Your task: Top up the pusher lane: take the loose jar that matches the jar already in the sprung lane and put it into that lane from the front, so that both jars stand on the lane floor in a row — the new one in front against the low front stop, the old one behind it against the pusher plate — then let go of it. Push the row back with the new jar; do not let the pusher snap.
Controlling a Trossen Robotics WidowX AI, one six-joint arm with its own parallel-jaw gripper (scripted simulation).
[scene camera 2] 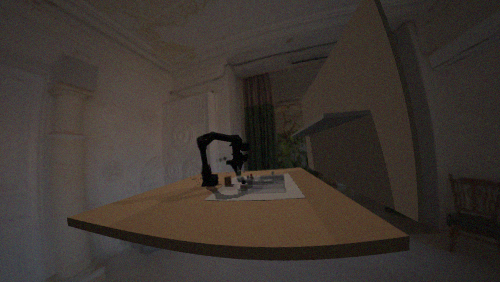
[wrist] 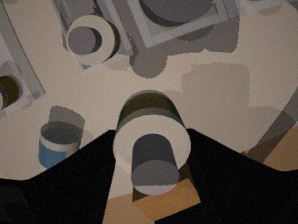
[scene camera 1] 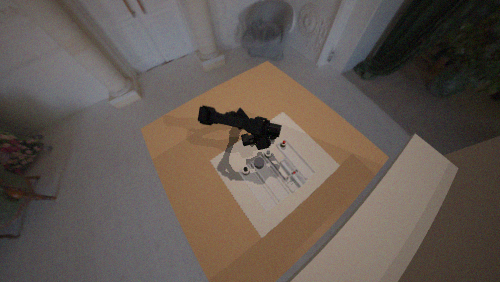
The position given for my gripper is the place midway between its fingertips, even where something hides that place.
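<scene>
I can see my gripper (wrist: 150, 136), and I can see a brownish block (wrist: 184, 194) as well.
</scene>
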